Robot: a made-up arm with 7 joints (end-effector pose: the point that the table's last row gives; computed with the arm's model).
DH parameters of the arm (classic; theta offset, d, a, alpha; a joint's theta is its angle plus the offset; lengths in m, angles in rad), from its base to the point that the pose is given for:
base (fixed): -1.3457 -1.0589 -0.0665 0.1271
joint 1: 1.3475 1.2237 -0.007 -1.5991
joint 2: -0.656 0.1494 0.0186 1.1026
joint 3: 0 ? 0.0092 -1.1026
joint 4: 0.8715 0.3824 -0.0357 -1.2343
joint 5: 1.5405 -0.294 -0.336 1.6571
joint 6: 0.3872 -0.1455 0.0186 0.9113
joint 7: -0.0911 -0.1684 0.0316 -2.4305
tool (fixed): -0.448 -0.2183 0 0
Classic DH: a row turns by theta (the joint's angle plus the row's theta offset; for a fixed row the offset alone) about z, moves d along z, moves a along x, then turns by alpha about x.
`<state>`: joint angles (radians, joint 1 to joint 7).
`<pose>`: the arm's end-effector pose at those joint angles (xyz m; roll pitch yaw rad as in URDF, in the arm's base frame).
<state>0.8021 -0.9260 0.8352 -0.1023 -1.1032 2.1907 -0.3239</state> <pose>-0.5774 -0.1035 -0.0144 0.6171 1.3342 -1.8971</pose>
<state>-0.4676 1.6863 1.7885 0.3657 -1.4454 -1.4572 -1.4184</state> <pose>0.3051 0.1676 0.3679 -2.6667 0.6997 0.3228</pose>
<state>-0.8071 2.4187 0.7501 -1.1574 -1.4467 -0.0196 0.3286</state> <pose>-0.0564 -0.1336 0.3483 -0.6336 0.1158 0.8743</pose>
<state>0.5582 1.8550 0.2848 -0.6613 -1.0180 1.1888 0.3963</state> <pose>-0.3130 0.3039 0.5284 0.3082 0.1521 2.6468</pose>
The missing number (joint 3, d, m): -0.064
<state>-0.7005 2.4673 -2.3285 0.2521 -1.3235 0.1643 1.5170</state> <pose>0.2050 0.0160 0.0661 -1.7466 0.6613 -0.9835</pose>
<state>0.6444 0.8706 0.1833 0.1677 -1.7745 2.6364 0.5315</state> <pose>-0.2933 0.1104 0.4903 1.2412 -1.0654 2.2944</pose>
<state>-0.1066 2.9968 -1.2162 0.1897 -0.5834 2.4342 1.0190</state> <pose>0.1629 0.5215 -0.4111 -1.3981 1.1383 -2.3426</pose>
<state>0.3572 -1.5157 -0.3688 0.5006 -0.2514 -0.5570 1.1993</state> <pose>-0.7691 0.2412 0.2015 -2.3566 -0.9091 0.6614</pose>
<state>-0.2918 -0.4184 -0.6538 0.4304 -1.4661 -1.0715 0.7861</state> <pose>-0.4478 0.1857 0.4097 -2.6264 -0.8966 0.0409</pose>
